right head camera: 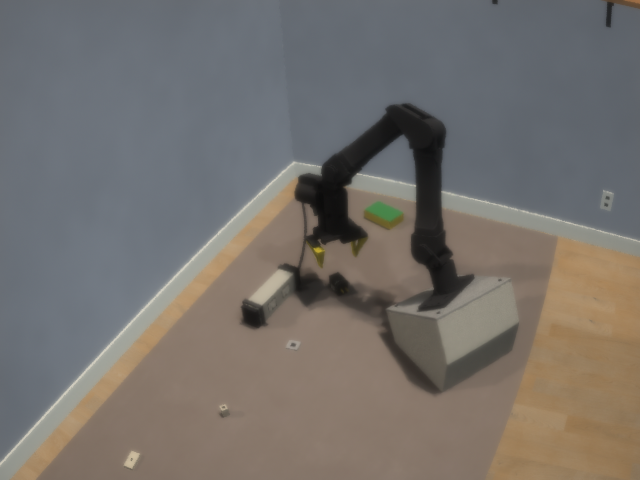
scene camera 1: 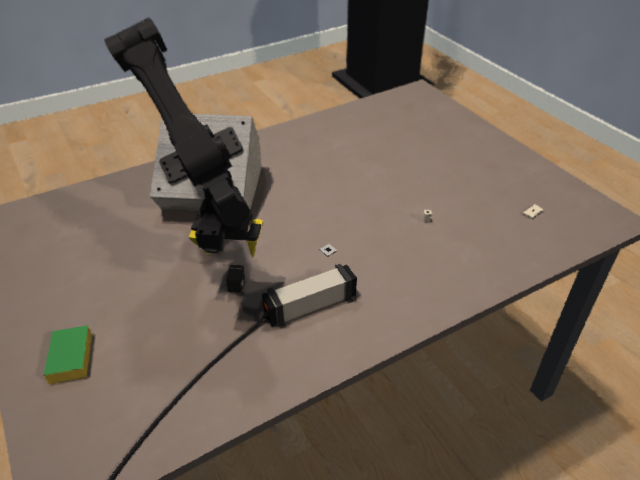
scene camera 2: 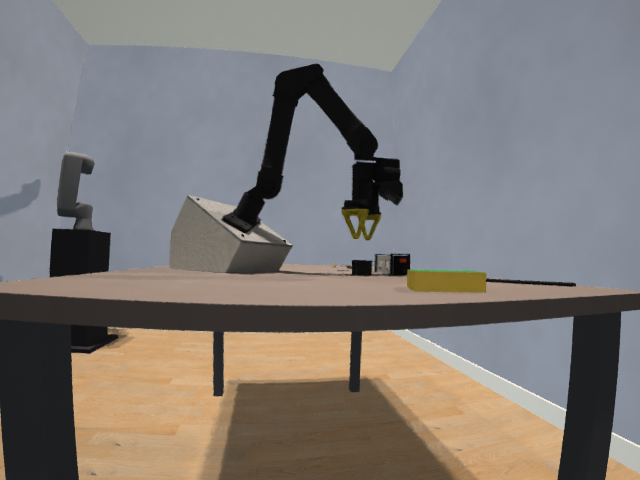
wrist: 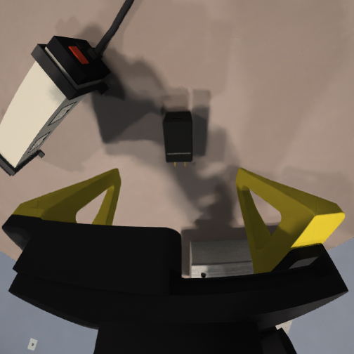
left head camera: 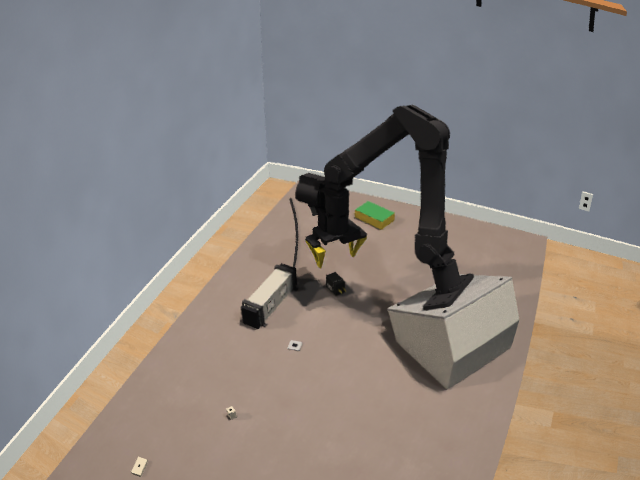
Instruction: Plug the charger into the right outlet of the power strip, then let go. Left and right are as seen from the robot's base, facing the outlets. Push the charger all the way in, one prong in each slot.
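Frame: origin at the arm's base, x right, y up, z back, level; centimetres.
Seen in the pictures: gripper, between the fingertips: (right head camera: pixel 337 261) (scene camera 1: pixel 231 253) (scene camera 2: pixel 362 239) (left head camera: pixel 336 261); arm's base, origin of its link: (right head camera: pixel 448 293) (scene camera 2: pixel 242 221) (left head camera: pixel 450 292).
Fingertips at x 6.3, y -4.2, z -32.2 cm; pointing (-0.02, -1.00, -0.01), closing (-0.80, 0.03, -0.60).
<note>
Pixels of each thing's top centre, then the offset from my fingertips to it. "spot": a spot on its surface instead.
- black charger, centre of its top: (scene camera 1: pixel 235 269) (right head camera: pixel 339 279) (left head camera: pixel 337 279) (scene camera 2: pixel 359 260) dx -0.5, dy -5.5, dz +0.5 cm
- beige power strip, centre of its top: (scene camera 1: pixel 309 284) (left head camera: pixel 268 285) (right head camera: pixel 270 285) (scene camera 2: pixel 391 254) dx -11.7, dy -3.4, dz -13.5 cm
- black cord, a spot on its surface: (scene camera 1: pixel 191 384) (left head camera: pixel 296 235) spot: dx +17.7, dy -9.0, dz -20.3 cm
- yellow sponge, centre of its top: (scene camera 2: pixel 444 270) (scene camera 1: pixel 67 349) (right head camera: pixel 383 211) (left head camera: pixel 374 211) dx +35.7, dy -6.6, dz -2.1 cm
- small white plate, centre of its top: (left head camera: pixel 294 345) (right head camera: pixel 293 344) (scene camera 1: pixel 328 249) dx -23.6, dy -9.2, dz -0.8 cm
- small cube, centre of its top: (left head camera: pixel 230 409) (right head camera: pixel 223 407) (scene camera 1: pixel 427 212) dx -50.7, dy -6.9, dz -3.5 cm
- cream plate, centre of its top: (left head camera: pixel 139 465) (right head camera: pixel 131 459) (scene camera 1: pixel 533 210) dx -75.3, dy -8.7, dz -14.6 cm
A black charger (left head camera: pixel 334 282) (right head camera: pixel 338 283) (scene camera 1: pixel 235 278) (scene camera 2: pixel 361 267) (wrist: pixel 178 136) lies on the table, its two gold prongs (wrist: pixel 180 164) pointing toward the robot's base. The beige power strip (left head camera: pixel 268 291) (right head camera: pixel 271 291) (scene camera 1: pixel 311 294) (wrist: pixel 40 105) with black ends lies apart from it, outlets facing the base side. Its right outlet (left head camera: pixel 282 290) (wrist: pixel 62 113) is the one nearer the cord end. My gripper (left head camera: pixel 337 260) (right head camera: pixel 338 260) (scene camera 1: pixel 230 254) (scene camera 2: pixel 361 238) (wrist: pixel 177 174) is wide open and empty, pointing down above the charger. In the wrist view the charger lies centred between the fingers' lines, beyond the tips.
A black cord (left head camera: pixel 296 232) (scene camera 1: pixel 191 384) (wrist: pixel 116 27) leaves the strip's red-switch end. A green and yellow sponge (left head camera: pixel 374 214) (scene camera 1: pixel 68 352) (scene camera 2: pixel 446 280) lies beyond the charger. A small white plate (left head camera: pixel 294 345) (scene camera 1: pixel 327 250), a small cube (left head camera: pixel 231 412) and a cream plate (left head camera: pixel 139 466) lie on the other side.
</note>
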